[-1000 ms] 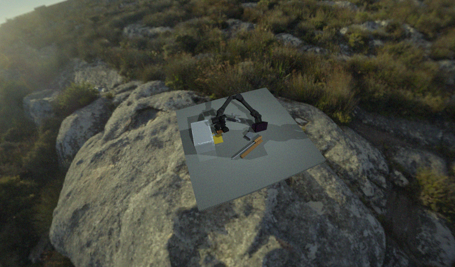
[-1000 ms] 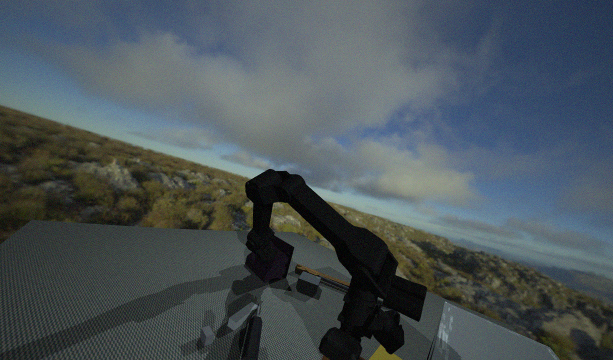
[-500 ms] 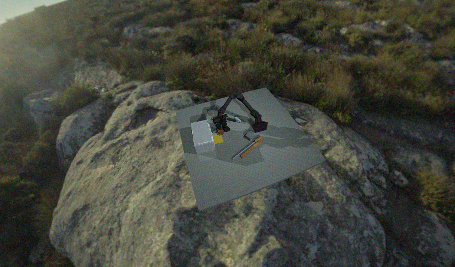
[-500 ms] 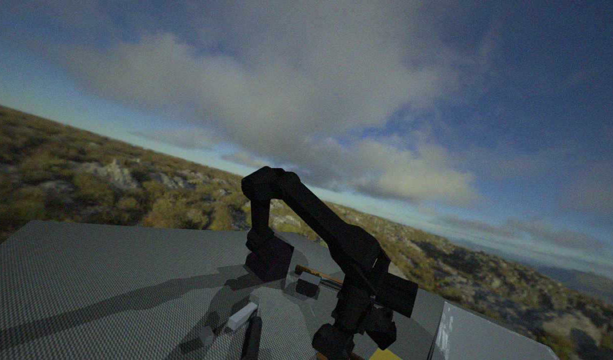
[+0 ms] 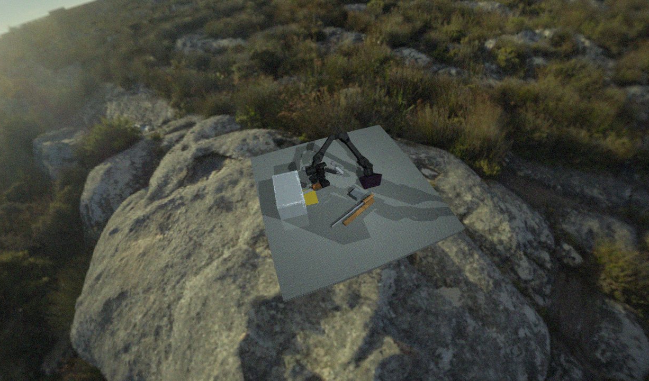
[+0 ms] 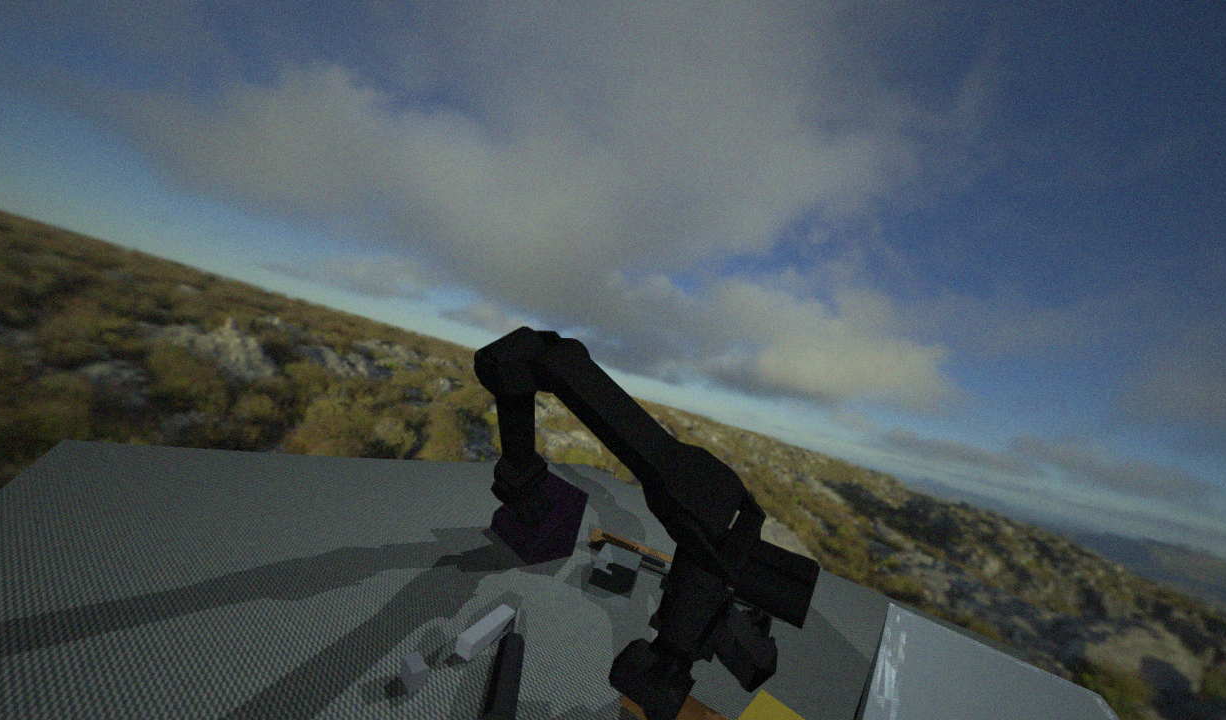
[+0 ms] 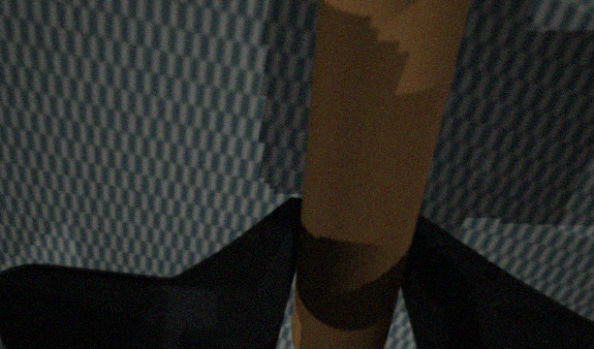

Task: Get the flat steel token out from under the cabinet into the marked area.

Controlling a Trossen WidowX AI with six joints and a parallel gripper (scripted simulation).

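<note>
Now: gripper tip 190 mm past the grey bar and 80 mm to the left of it. Also, from my gripper tip: grey block: 200 mm to the left, 200 mm behind, 10 mm above; then small grey cube: 180 mm behind, 170 mm to the right; then wooden stick: 340 mm to the left, 150 mm behind.
</note>
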